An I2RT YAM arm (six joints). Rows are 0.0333 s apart.
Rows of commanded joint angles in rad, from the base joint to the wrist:
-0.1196, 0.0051, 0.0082, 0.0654, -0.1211, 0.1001
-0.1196, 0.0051, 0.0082, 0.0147, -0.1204, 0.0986
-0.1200, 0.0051, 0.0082, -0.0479, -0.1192, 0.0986
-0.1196, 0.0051, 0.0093, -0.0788, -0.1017, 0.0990
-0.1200, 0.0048, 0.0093, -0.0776, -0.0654, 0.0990
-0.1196, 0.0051, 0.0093, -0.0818, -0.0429, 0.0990
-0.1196, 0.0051, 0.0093, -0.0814, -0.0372, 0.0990
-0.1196, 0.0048, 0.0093, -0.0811, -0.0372, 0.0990
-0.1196, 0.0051, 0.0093, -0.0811, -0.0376, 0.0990
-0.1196, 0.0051, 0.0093, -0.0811, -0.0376, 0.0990
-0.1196, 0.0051, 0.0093, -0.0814, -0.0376, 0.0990
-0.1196, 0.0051, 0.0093, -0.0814, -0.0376, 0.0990
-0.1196, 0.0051, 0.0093, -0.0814, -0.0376, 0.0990
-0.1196, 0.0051, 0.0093, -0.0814, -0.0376, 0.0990
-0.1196, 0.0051, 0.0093, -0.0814, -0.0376, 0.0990
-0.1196, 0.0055, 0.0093, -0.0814, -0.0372, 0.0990
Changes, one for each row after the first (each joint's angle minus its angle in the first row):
0.0000, 0.0000, 0.0000, -0.0507, 0.0007, -0.0015
-0.0004, 0.0000, 0.0000, -0.1133, 0.0019, -0.0015
0.0000, 0.0000, 0.0011, -0.1442, 0.0194, -0.0011
-0.0004, -0.0003, 0.0011, -0.1430, 0.0557, -0.0011
0.0000, 0.0000, 0.0011, -0.1472, 0.0782, -0.0011
0.0000, 0.0000, 0.0011, -0.1468, 0.0839, -0.0011
0.0000, -0.0003, 0.0011, -0.1465, 0.0839, -0.0011
0.0000, 0.0000, 0.0011, -0.1465, 0.0835, -0.0011
0.0000, 0.0000, 0.0011, -0.1465, 0.0835, -0.0011
0.0000, 0.0000, 0.0011, -0.1468, 0.0835, -0.0011
0.0000, 0.0000, 0.0011, -0.1468, 0.0835, -0.0011
0.0000, 0.0000, 0.0011, -0.1468, 0.0835, -0.0011
0.0000, 0.0000, 0.0011, -0.1468, 0.0835, -0.0011
0.0000, 0.0000, 0.0011, -0.1468, 0.0835, -0.0011
0.0000, 0.0004, 0.0011, -0.1468, 0.0839, -0.0011

